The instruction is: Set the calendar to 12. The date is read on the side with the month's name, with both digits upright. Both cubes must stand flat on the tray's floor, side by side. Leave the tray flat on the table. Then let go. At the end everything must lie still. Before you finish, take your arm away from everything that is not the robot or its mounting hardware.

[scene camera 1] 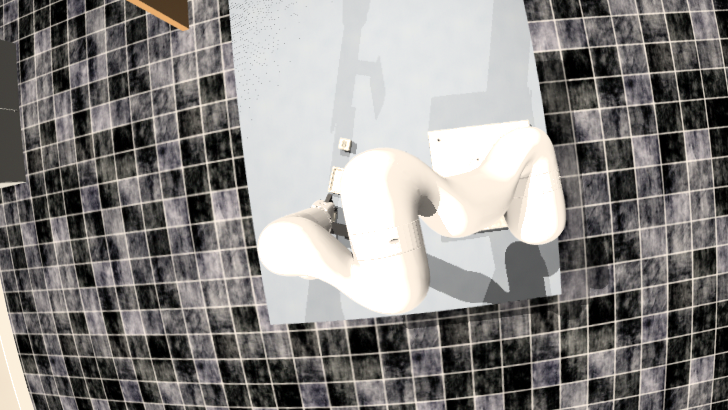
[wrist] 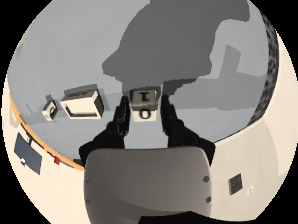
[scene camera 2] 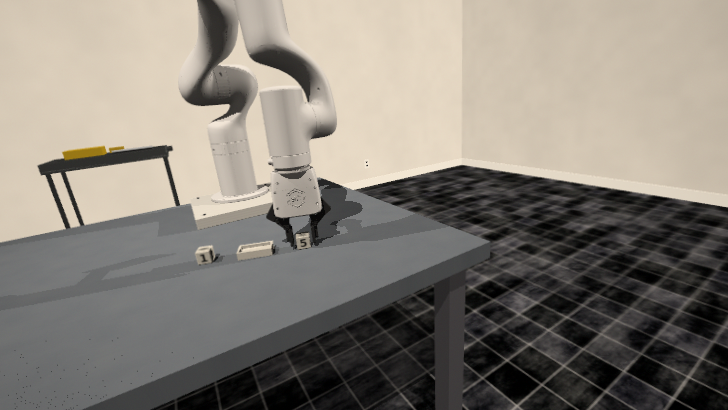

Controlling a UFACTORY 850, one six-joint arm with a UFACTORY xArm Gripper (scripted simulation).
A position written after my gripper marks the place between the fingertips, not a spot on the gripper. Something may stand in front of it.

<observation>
In view: my gripper (wrist: 144, 103), a cube (wrist: 144, 105) and a calendar tray (wrist: 91, 109).
</observation>
